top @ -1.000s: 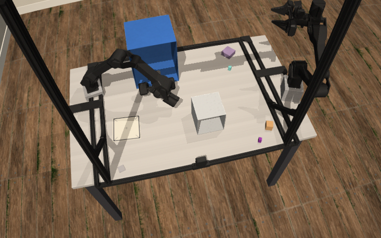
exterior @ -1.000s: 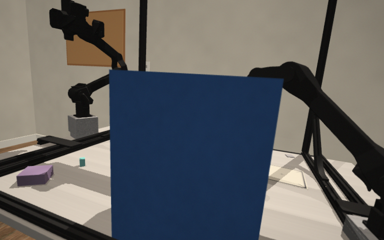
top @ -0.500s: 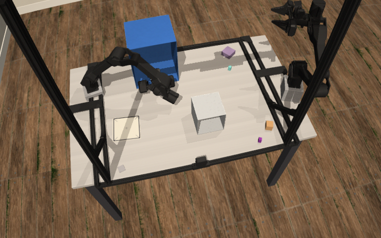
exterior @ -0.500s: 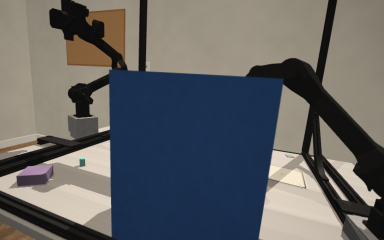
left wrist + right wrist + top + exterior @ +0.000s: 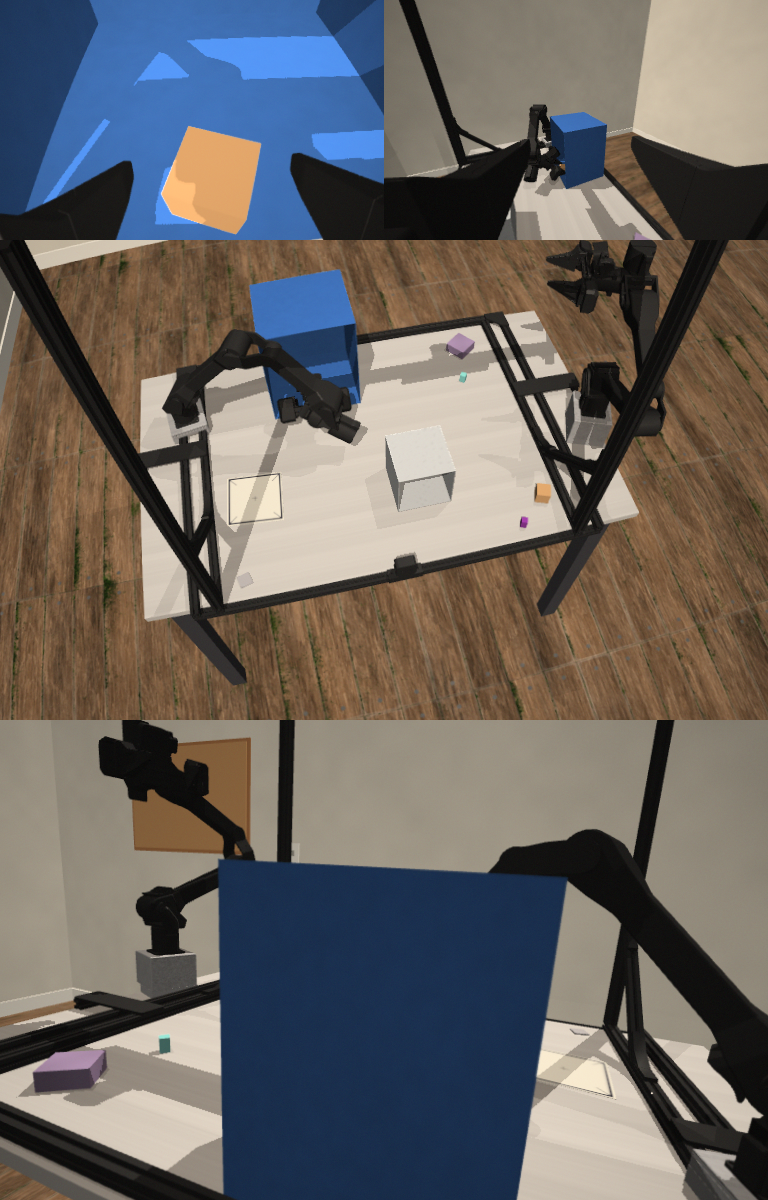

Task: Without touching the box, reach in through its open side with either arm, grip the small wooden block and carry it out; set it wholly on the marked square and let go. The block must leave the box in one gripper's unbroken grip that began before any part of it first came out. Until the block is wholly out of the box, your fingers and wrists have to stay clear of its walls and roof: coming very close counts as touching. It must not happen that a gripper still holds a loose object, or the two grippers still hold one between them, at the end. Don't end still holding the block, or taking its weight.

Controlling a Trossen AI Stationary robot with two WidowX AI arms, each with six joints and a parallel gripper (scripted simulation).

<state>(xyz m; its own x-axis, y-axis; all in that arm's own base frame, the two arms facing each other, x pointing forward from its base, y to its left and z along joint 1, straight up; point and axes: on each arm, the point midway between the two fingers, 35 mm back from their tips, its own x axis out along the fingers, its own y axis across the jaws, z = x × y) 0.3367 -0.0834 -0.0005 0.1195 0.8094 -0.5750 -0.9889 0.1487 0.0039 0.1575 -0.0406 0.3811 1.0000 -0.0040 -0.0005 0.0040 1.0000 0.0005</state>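
My left gripper is now 28 cm past the marked square, 13 cm to the right of it and 4 cm above it. From my left hand the other things lie so: box back wall: 20 cm ahead, 11 cm above, 4 cm to the left; then teal cube: 41 cm to the right, 11 cm ahead, 3 cm below; then box roof: 26 cm above, 10 cm ahead, 2 cm to the left.
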